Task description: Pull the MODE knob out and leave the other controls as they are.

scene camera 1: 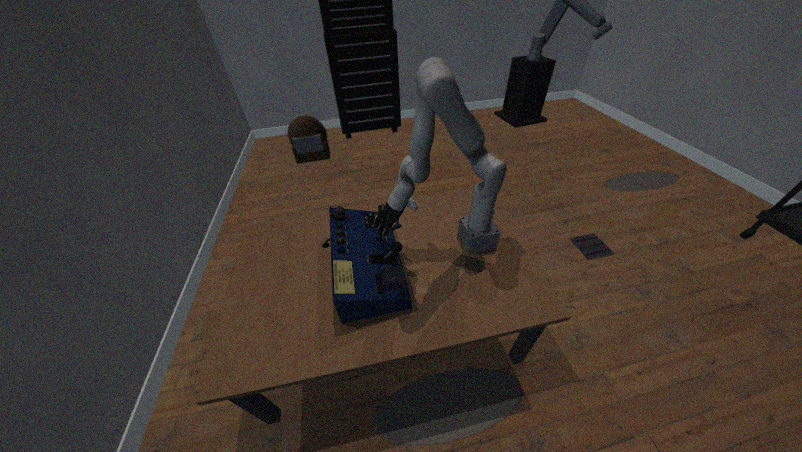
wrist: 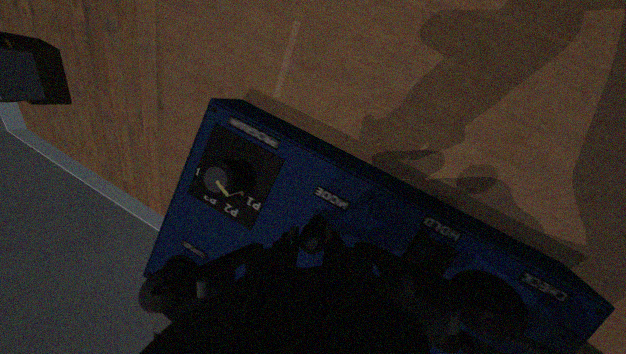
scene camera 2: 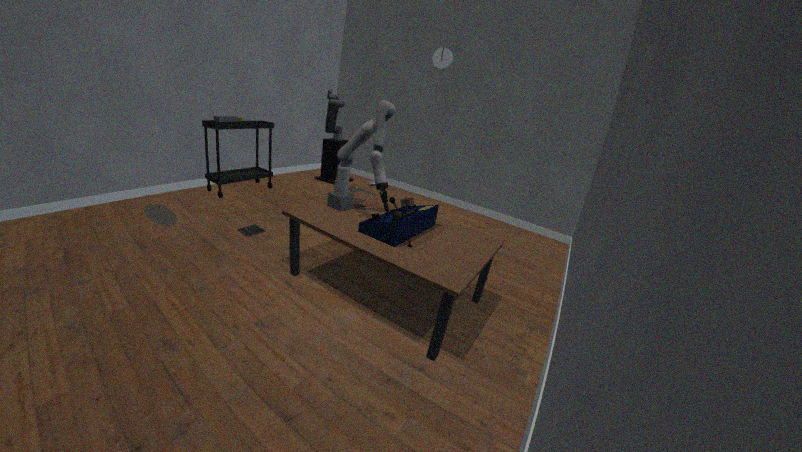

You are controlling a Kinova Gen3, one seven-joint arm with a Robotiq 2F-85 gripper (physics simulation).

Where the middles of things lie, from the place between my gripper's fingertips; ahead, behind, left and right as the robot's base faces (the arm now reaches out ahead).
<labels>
Now: hand 12 cm to the right of the HOLD lever (wrist: 489, 306) and 1 cm past it. From my hand the other things lie so: blue control panel (scene camera 1: 356, 251) (11 cm ahead, 5 cm to the left, 3 cm below).
</labels>
